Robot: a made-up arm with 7 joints. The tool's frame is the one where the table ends. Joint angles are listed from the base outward.
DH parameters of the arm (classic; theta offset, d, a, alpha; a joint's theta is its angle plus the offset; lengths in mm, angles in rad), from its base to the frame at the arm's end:
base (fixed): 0 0 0 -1.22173
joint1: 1.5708 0 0 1.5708
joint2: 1.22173 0 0 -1.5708
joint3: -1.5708 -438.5 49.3 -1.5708
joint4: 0 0 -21.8 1.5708
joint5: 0 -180.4 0 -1.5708
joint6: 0 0 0 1.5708
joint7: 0 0 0 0
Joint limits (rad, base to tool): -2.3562..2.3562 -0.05..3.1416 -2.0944..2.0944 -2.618..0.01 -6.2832..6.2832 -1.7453..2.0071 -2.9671..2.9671
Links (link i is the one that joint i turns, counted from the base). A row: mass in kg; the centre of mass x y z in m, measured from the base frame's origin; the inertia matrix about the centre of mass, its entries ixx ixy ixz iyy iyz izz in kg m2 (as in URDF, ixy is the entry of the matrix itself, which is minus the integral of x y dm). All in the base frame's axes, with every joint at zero. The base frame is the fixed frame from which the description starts. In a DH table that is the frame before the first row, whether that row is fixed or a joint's. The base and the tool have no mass.
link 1: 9.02; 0.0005 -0.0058 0.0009; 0.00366 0 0 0.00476 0.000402 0.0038
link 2: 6.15; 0.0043 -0.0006 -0.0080; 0.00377 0 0 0.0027 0 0.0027
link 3: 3.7; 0.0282 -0.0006 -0.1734; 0.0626 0 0.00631 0.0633 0 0.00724
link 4: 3.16; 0.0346 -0.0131 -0.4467; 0.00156 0 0 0.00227 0 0.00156
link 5: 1.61; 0.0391 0.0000 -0.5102; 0.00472 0 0 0.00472 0 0.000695
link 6: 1.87; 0.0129 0.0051 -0.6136; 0.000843 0 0 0.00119 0 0.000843
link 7: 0.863; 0.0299 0.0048 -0.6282; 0.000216 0 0 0.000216 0 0.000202
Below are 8 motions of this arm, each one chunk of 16 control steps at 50 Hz.
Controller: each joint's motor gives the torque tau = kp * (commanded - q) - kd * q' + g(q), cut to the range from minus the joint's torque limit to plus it. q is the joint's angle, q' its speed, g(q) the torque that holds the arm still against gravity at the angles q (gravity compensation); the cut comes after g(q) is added. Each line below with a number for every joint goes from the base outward.
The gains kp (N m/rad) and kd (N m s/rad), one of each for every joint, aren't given. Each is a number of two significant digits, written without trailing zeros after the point. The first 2 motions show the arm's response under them.
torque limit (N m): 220 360 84 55 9.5 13 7.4
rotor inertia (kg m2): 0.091 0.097 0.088 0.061 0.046 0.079 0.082
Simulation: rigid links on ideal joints. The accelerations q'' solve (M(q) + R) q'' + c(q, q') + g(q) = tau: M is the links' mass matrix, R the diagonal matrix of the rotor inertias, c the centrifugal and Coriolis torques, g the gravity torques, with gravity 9.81 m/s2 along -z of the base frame. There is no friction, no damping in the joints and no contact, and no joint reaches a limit. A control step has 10 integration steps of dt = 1/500 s. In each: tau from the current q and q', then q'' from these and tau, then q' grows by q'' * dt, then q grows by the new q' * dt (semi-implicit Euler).
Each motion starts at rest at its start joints. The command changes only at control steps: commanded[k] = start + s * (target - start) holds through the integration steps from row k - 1 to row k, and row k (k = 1, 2, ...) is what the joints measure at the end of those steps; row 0 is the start. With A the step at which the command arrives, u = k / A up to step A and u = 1 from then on. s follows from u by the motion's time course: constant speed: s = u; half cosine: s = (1 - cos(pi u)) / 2; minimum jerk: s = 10 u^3 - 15 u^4 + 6 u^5; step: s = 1 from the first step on.
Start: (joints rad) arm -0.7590 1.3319 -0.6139 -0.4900 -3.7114 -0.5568 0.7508
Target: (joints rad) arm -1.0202 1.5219 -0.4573 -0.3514 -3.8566 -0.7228 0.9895
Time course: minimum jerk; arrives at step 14
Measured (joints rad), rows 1 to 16:
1: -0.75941 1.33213 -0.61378 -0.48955 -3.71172 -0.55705 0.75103
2: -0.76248 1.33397 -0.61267 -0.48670 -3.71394 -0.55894 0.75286
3: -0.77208 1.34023 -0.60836 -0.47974 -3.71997 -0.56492 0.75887
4: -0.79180 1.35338 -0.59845 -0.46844 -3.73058 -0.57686 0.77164
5: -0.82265 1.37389 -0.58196 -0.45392 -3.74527 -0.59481 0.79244
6: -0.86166 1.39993 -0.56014 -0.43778 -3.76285 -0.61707 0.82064
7: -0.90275 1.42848 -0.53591 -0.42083 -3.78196 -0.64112 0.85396
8: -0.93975 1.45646 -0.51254 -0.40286 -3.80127 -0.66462 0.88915
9: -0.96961 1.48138 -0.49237 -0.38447 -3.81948 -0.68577 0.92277
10: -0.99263 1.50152 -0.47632 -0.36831 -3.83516 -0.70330 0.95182
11: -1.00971 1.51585 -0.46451 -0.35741 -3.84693 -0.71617 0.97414
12: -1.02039 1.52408 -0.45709 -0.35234 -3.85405 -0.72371 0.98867
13: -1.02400 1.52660 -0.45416 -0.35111 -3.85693 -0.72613 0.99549
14: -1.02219 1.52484 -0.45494 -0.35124 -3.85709 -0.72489 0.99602
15: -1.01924 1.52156 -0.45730 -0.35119 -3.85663 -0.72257 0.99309
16: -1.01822 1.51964 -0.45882 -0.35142 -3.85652 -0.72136 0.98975
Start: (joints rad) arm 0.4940 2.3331 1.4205 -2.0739 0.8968 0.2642 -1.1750
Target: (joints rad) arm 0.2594 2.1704 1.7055 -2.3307 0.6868 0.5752 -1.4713
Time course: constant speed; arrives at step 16
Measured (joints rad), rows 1 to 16:
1: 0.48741 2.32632 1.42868 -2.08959 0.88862 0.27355 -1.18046
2: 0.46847 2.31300 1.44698 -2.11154 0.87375 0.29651 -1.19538
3: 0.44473 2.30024 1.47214 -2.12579 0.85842 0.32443 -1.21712
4: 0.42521 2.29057 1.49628 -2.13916 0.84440 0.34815 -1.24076
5: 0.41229 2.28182 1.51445 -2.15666 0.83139 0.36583 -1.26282
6: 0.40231 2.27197 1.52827 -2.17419 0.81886 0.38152 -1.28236
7: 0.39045 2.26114 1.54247 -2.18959 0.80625 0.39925 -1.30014
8: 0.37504 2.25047 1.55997 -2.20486 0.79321 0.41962 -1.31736
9: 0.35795 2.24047 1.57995 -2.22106 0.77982 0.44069 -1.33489
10: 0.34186 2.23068 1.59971 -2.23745 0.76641 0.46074 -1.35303
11: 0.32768 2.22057 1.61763 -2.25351 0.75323 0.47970 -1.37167
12: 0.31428 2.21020 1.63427 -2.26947 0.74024 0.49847 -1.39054
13: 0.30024 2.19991 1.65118 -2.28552 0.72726 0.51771 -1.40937
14: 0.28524 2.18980 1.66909 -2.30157 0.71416 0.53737 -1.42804
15: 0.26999 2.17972 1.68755 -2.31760 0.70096 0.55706 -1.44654
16: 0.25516 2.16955 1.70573 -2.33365 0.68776 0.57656 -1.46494
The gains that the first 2 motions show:
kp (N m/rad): 2700 6600 1400 1100 260 250 140
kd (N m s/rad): 16 58 16 7.3 3.2 2.4 2.5
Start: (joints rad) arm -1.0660 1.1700 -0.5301 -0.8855 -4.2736 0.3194 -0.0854
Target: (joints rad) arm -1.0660 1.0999 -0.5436 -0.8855 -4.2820 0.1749 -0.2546
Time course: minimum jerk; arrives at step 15
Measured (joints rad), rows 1 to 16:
1: -1.06602 1.16990 -0.53006 -0.88543 -4.27362 0.31921 -0.08554
2: -1.06612 1.16917 -0.52990 -0.88509 -4.27378 0.31776 -0.08660
3: -1.06634 1.16698 -0.52986 -0.88468 -4.27415 0.31324 -0.09014
4: -1.06661 1.16269 -0.53034 -0.88457 -4.27473 0.30430 -0.09775
5: -1.06677 1.15621 -0.53157 -0.88484 -4.27545 0.29092 -0.11033
6: -1.06669 1.14799 -0.53346 -0.88526 -4.27628 0.27421 -0.12767
7: -1.06636 1.13884 -0.53570 -0.88560 -4.27720 0.25570 -0.14860
8: -1.06590 1.12953 -0.53797 -0.88577 -4.27820 0.23681 -0.17135
9: -1.06550 1.12073 -0.54006 -0.88586 -4.27919 0.21877 -0.19403
10: -1.06531 1.11296 -0.54184 -0.88598 -4.28009 0.20268 -0.21487
11: -1.06533 1.10666 -0.54324 -0.88616 -4.28083 0.18954 -0.23245
12: -1.06549 1.10216 -0.54418 -0.88634 -4.28136 0.18013 -0.24575
13: -1.06566 1.09961 -0.54465 -0.88639 -4.28169 0.17475 -0.25429
14: -1.06577 1.09884 -0.54463 -0.88623 -4.28186 0.17302 -0.25820
15: -1.06584 1.09928 -0.54421 -0.88583 -4.28193 0.17377 -0.25841
16: -1.06595 1.10004 -0.54359 -0.88531 -4.28200 0.17513 -0.25664

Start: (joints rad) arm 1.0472 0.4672 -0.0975 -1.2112 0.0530 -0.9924 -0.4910
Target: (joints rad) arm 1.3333 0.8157 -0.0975 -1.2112 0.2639 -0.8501 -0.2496
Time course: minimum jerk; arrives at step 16
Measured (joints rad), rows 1 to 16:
1: 1.04738 0.46766 -0.09788 -1.21143 0.05331 -0.99226 -0.49085
2: 1.04883 0.47097 -0.09984 -1.21274 0.05549 -0.99117 -0.48962
3: 1.05391 0.48052 -0.10255 -1.21520 0.06147 -0.98777 -0.48548
4: 1.06560 0.49895 -0.10396 -1.21745 0.07233 -0.98089 -0.47640
5: 1.08634 0.52677 -0.10304 -1.21808 0.08809 -0.97008 -0.46109
6: 1.11693 0.56235 -0.10046 -1.21656 0.10811 -0.95576 -0.43952
7: 1.15579 0.60277 -0.09772 -1.21325 0.13129 -0.93888 -0.41289
8: 1.19909 0.64497 -0.09593 -1.20912 0.15624 -0.92070 -0.38318
9: 1.24175 0.68633 -0.09519 -1.20533 0.18136 -0.90253 -0.35264
10: 1.27885 0.72476 -0.09483 -1.20283 0.20500 -0.88567 -0.32342
11: 1.30695 0.75841 -0.09415 -1.20215 0.22570 -0.87130 -0.29732
12: 1.32488 0.78555 -0.09296 -1.20319 0.24230 -0.86029 -0.27576
13: 1.33370 0.80486 -0.09170 -1.20537 0.25414 -0.85305 -0.25968
14: 1.33592 0.81586 -0.09110 -1.20783 0.26117 -0.84940 -0.24952
15: 1.33445 0.81941 -0.09178 -1.20986 0.26406 -0.84863 -0.24498
16: 1.33185 0.81799 -0.09402 -1.21135 0.26429 -0.84954 -0.24489

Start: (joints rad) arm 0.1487 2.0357 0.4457 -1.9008 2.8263 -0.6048 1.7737
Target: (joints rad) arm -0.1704 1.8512 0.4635 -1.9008 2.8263 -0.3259 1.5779
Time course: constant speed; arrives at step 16
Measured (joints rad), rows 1 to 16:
1: 0.12512 2.02512 0.44651 -1.90267 2.82584 -0.59619 1.77001
2: 0.10312 2.01222 0.45092 -1.90043 2.82639 -0.57494 1.76025
3: 0.08466 2.00062 0.45119 -1.89934 2.82658 -0.55026 1.74604
4: 0.06551 1.98855 0.45075 -1.90069 2.82634 -0.52993 1.73038
5: 0.04584 1.97666 0.45124 -1.90106 2.82631 -0.51429 1.71562
6: 0.02575 1.96528 0.45256 -1.90043 2.82635 -0.49966 1.70259
7: 0.00551 1.95411 0.45430 -1.90030 2.82635 -0.48325 1.69087
8: -0.01455 1.94283 0.45587 -1.90062 2.82638 -0.46502 1.67961
9: -0.03438 1.93130 0.45701 -1.90072 2.82641 -0.44648 1.66812
10: -0.05411 1.91961 0.45787 -1.90059 2.82641 -0.42871 1.65614
11: -0.07387 1.90794 0.45871 -1.90054 2.82638 -0.41165 1.64376
12: -0.09376 1.89639 0.45973 -1.90059 2.82637 -0.39464 1.63123
13: -0.11373 1.88494 0.46092 -1.90063 2.82638 -0.37731 1.61877
14: -0.13372 1.87350 0.46216 -1.90064 2.82640 -0.35972 1.60646
15: -0.15365 1.86201 0.46332 -1.90065 2.82641 -0.34214 1.59427
16: -0.17355 1.85046 0.46437 -1.90067 2.82641 -0.32469 1.58211

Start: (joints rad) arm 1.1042 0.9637 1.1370 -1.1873 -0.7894 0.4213 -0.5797
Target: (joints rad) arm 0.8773 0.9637 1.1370 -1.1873 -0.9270 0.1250 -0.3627
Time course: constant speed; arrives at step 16
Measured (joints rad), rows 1 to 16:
1: 1.09676 0.96319 1.14100 -1.18519 -0.79519 0.41178 -0.57564
2: 1.08011 0.96290 1.14164 -1.18428 -0.80502 0.38942 -0.56468
3: 1.05891 0.96311 1.13813 -1.18636 -0.81461 0.36342 -0.54880
4: 1.03900 0.96369 1.13453 -1.18853 -0.82336 0.34184 -0.53152
5: 1.02401 0.96419 1.13348 -1.18918 -0.83190 0.32524 -0.51536
6: 1.01330 0.96421 1.13497 -1.18840 -0.84045 0.30967 -0.50106
7: 1.00335 0.96381 1.13727 -1.18699 -0.84893 0.29215 -0.48808
8: 0.99101 0.96336 1.13858 -1.18607 -0.85739 0.27277 -0.47548
9: 0.97562 0.96322 1.13824 -1.18619 -0.86595 0.25315 -0.46260
10: 0.95879 0.96342 1.13693 -1.18703 -0.87462 0.23434 -0.44926
11: 0.94273 0.96375 1.13581 -1.18783 -0.88334 0.21617 -0.43559
12: 0.92854 0.96394 1.13561 -1.18803 -0.89200 0.19802 -0.42181
13: 0.91577 0.96388 1.13622 -1.18764 -0.90058 0.17956 -0.40806
14: 0.90307 0.96367 1.13702 -1.18706 -0.90910 0.16091 -0.39442
15: 0.88939 0.96350 1.13740 -1.18676 -0.91764 0.14230 -0.38085
16: 0.87464 0.96348 1.13721 -1.18688 -0.92624 0.12381 -0.36733

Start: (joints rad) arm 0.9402 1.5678 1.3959 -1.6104 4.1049 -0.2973 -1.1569
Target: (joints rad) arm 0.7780 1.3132 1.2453 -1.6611 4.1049 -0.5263 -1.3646
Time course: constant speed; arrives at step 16
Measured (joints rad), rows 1 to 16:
1: 0.92645 1.55834 1.39120 -1.61840 4.10485 -0.30538 -1.16076
2: 0.91706 1.53920 1.38095 -1.62270 4.10508 -0.32283 -1.17113
3: 0.90839 1.51764 1.36830 -1.61917 4.10496 -0.34226 -1.18626
4: 0.89844 1.49904 1.35709 -1.61889 4.10490 -0.35827 -1.20293
5: 0.88796 1.48438 1.34794 -1.62464 4.10493 -0.37093 -1.21860
6: 0.87721 1.47113 1.33971 -1.63089 4.10491 -0.38327 -1.23239
7: 0.86684 1.45646 1.33116 -1.63457 4.10490 -0.39722 -1.24476
8: 0.85695 1.43985 1.32171 -1.63660 4.10493 -0.41239 -1.25669
9: 0.84710 1.42268 1.31168 -1.63866 4.10495 -0.42743 -1.26890
10: 0.83700 1.40626 1.30178 -1.64159 4.10494 -0.44173 -1.28165
11: 0.82671 1.39072 1.29239 -1.64524 4.10492 -0.45564 -1.29480
12: 0.81642 1.37537 1.28328 -1.64893 4.10492 -0.46971 -1.30807
13: 0.80626 1.35966 1.27407 -1.65219 4.10492 -0.48408 -1.32127
14: 0.79619 1.34357 1.26462 -1.65512 4.10493 -0.49857 -1.33432
15: 0.78611 1.32740 1.25504 -1.65805 4.10493 -0.51296 -1.34726
16: 0.77597 1.31140 1.24552 -1.66119 4.10492 -0.52722 -1.36016

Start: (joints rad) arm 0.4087 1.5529 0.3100 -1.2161 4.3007 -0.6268 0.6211
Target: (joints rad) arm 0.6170 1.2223 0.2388 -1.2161 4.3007 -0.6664 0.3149
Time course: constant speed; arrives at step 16
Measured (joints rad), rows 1 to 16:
1: 0.41488 1.54180 0.31809 -1.22121 4.30137 -0.62781 0.61566
2: 0.42973 1.51956 0.31439 -1.22168 4.30218 -0.62984 0.60075
3: 0.44923 1.49144 0.30066 -1.21645 4.30160 -0.63329 0.57855
4: 0.46808 1.46407 0.28691 -1.21237 4.30042 -0.63752 0.55370
5: 0.48244 1.44160 0.27909 -1.21215 4.29980 -0.64106 0.53009
6: 0.49249 1.42362 0.27746 -1.21428 4.30001 -0.64318 0.50935
7: 0.50150 1.40695 0.27822 -1.21671 4.30064 -0.64446 0.49106
8: 0.51254 1.38858 0.27722 -1.21786 4.30111 -0.64599 0.47379
9: 0.52628 1.36754 0.27276 -1.21728 4.30116 -0.64840 0.45617
10: 0.54147 1.34491 0.26594 -1.21583 4.30091 -0.65148 0.43758
11: 0.55632 1.32249 0.25906 -1.21475 4.30061 -0.65460 0.41812
12: 0.56975 1.30135 0.25374 -1.21461 4.30048 -0.65728 0.39832
13: 0.58185 1.28140 0.25003 -1.21520 4.30055 -0.65952 0.37866
14: 0.59353 1.26179 0.24694 -1.21598 4.30070 -0.66163 0.35937
15: 0.60575 1.24174 0.24339 -1.21642 4.30082 -0.66390 0.34039
16: 0.61889 1.22100 0.23895 -1.21632 4.30083 -0.66642 0.32150

